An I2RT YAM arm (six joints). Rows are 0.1 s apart.
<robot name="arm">
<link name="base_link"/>
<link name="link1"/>
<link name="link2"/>
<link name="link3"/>
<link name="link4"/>
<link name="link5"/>
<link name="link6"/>
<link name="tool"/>
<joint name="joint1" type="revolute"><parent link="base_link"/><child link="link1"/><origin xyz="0 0 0.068"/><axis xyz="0 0 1"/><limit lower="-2.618" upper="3.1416"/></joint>
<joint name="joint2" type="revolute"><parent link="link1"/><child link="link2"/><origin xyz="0.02 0.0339 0.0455" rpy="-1.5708 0 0"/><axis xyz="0 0 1"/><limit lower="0" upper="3.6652"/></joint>
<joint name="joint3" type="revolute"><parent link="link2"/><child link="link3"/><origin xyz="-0.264 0 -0.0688" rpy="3.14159 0 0"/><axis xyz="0 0 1"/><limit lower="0" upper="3.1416"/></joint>
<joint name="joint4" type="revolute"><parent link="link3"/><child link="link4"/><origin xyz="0.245 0.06 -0.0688"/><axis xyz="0 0 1"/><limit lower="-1.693" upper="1.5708"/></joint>
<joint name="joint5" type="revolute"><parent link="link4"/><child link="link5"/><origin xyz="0.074 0.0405 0.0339" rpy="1.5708 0 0"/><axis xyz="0 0 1"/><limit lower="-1.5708" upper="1.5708"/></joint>
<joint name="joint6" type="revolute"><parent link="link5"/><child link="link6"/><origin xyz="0.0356 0 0.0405" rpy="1.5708 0 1.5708"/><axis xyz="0 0 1"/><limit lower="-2.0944" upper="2.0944"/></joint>
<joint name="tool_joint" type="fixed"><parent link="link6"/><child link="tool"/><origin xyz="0 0 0" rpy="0 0 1.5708"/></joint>
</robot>
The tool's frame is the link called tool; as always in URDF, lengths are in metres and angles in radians.
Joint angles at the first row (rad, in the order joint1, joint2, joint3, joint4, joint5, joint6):
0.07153, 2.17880, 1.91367, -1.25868, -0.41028, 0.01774
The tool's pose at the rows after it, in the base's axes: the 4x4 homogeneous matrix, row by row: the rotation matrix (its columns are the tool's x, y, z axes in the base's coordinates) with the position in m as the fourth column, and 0 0 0 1 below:
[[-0.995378 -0.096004 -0.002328 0.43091], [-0.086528 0.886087 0.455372 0.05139], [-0.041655 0.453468 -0.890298 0.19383], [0 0 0 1]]
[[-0.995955 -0.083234 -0.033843 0.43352], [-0.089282 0.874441 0.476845 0.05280], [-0.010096 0.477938 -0.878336 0.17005], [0 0 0 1]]
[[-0.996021 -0.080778 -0.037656 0.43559], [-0.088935 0.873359 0.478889 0.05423], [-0.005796 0.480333 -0.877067 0.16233], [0 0 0 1]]
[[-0.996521 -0.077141 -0.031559 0.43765], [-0.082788 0.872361 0.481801 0.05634], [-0.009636 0.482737 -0.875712 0.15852], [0 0 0 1]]
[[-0.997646 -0.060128 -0.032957 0.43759], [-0.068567 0.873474 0.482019 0.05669], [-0.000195 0.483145 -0.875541 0.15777], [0 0 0 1]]
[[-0.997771 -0.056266 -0.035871 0.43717], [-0.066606 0.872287 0.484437 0.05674], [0.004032 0.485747 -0.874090 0.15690], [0 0 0 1]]
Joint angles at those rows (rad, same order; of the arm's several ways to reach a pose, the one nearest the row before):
0.08144, 2.21504, 1.87513, -1.19192, -0.47131, -0.00592
0.08222, 2.25624, 1.84655, -1.15493, -0.49840, -0.00819
0.08489, 2.27301, 1.84345, -1.13772, -0.50107, -0.00476
0.08907, 2.28182, 1.84274, -1.11868, -0.50374, 0.00706
0.08985, 2.28292, 1.84155, -1.11752, -0.50412, 0.02424
0.08983, 2.28333, 1.83853, -1.11715, -0.50717, 0.02651

